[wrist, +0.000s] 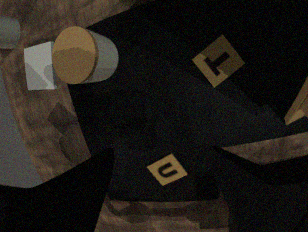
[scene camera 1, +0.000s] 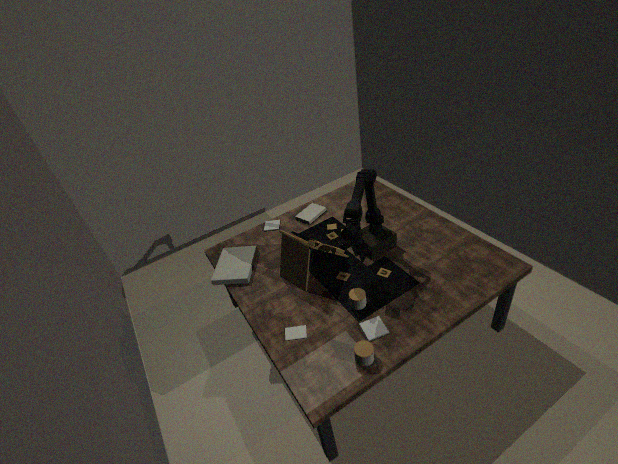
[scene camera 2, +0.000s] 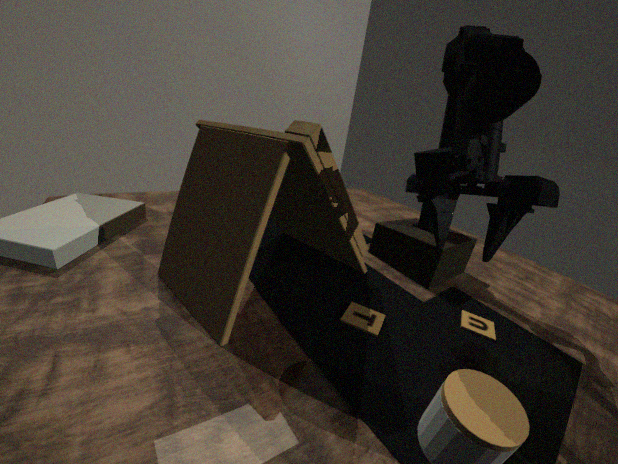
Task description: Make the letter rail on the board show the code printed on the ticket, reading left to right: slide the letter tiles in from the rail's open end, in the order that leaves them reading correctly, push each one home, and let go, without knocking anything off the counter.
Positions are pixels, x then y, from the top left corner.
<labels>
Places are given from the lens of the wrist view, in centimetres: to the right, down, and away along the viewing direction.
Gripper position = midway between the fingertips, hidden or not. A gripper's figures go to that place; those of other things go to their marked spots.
my gripper (wrist: 162, 153): 0, 3, 10
black mat (wrist: 157, 102): 0, -2, 24
</labels>
